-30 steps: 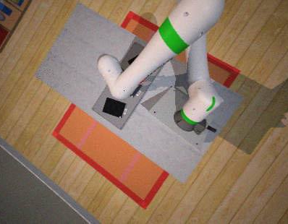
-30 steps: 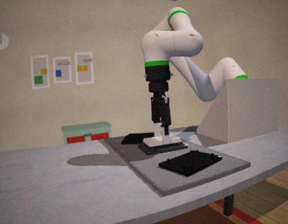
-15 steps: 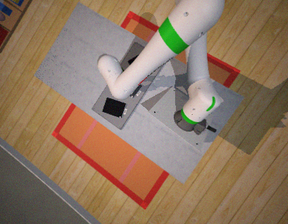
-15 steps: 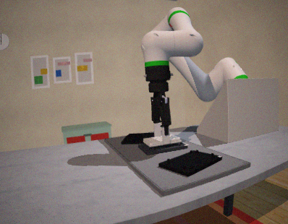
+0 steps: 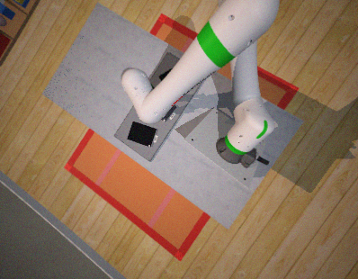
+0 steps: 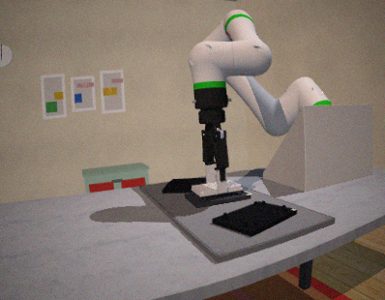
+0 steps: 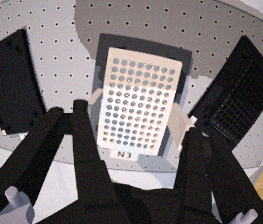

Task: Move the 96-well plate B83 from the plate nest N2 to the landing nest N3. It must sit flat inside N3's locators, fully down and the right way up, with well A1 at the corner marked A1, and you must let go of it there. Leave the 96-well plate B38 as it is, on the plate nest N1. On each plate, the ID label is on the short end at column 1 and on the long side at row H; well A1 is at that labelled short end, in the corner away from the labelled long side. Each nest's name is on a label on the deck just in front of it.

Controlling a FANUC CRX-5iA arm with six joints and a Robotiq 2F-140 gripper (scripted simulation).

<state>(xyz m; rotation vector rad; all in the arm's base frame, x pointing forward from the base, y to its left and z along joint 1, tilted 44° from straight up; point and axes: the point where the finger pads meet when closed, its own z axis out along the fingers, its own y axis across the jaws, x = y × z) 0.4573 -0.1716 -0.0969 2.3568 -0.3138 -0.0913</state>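
The white 96-well plate lies 2 cm below my hand. From my hand the other things lie so: black nest 21 cm to the left, 5 cm below, 3 cm ahead; dark grey nest 5 cm below; black well plate 17 cm to the right, 4 cm below.
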